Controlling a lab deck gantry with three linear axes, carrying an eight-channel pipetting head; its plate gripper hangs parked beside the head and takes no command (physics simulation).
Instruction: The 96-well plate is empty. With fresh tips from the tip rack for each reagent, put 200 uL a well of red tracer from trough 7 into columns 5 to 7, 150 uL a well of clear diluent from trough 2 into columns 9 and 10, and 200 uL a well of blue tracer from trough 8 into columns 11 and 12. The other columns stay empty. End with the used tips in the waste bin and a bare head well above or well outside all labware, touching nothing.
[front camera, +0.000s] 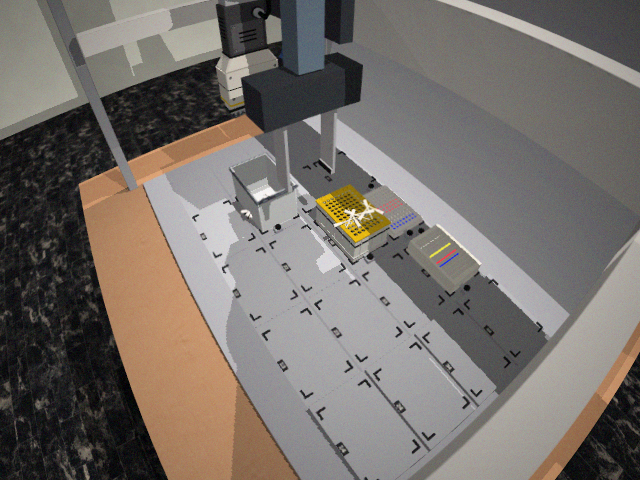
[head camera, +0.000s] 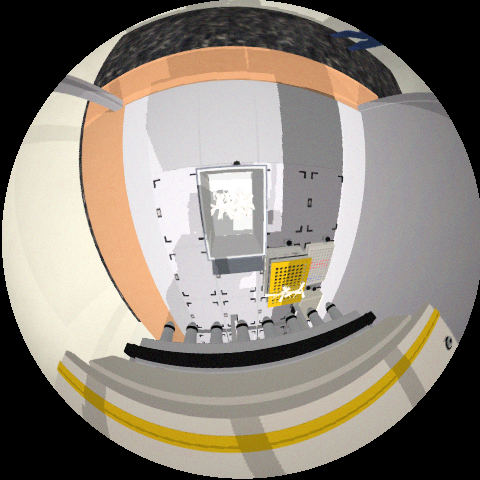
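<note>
The pipetting head (front camera: 247, 77) (head camera: 250, 358) is high up; its nozzles (head camera: 242, 329) are bare. The parked plate gripper (front camera: 305, 179) hangs beside it, open, fingers apart, nothing between. The waste bin (front camera: 279, 210) (head camera: 225, 248) holds a heap of white tips (front camera: 264, 192) (head camera: 232, 202). The yellow tip rack (front camera: 338, 198) (head camera: 290, 270) has many empty holes; loose white tips (front camera: 356, 217) (head camera: 287, 292) lie crossed on it. The 96-well plate (front camera: 385, 198) (head camera: 327, 252) shows red and blue column bands; clear liquid cannot be made out. The trough block (front camera: 452, 281) (head camera: 312, 300) shows yellow, red and blue strips.
Small white pieces (front camera: 246, 213) show at the bin's outer left side. Black knobs (front camera: 278, 226) (head camera: 289, 243) stand on the deck near the labware. A tall grey wall (front camera: 465, 144) (head camera: 410, 210) runs behind the plate and troughs. A grey post (front camera: 103, 113) stands at the deck's left corner.
</note>
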